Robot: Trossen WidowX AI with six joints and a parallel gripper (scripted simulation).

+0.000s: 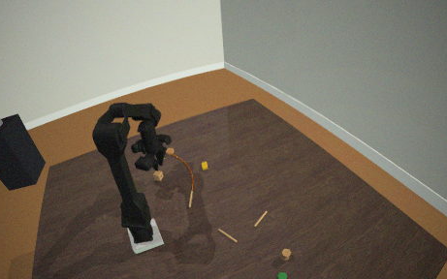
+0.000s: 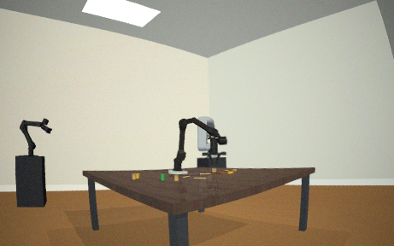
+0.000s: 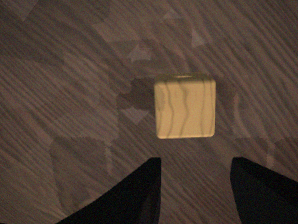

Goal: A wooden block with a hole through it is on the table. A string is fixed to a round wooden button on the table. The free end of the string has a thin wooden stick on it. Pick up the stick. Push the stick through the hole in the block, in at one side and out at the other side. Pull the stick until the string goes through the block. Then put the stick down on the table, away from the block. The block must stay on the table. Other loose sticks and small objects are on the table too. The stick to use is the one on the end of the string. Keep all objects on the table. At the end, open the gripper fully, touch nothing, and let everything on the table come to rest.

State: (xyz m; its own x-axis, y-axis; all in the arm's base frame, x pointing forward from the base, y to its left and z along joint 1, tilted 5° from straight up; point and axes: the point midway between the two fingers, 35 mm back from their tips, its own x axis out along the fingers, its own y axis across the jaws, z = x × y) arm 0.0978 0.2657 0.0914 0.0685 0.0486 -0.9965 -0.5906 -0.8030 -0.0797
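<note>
Right now the wooden block is 10 mm behind my gripper tip, 10 mm to the left of it and 40 mm below it. From my gripper tip the other things lie so: wooden cylinder (300 mm ahead, 480 mm to the right, 40 mm below); yellow block (180 mm ahead, 10 mm to the left, 50 mm below); round wooden button (60 mm ahead, 160 mm to the left, 50 mm below).
</note>
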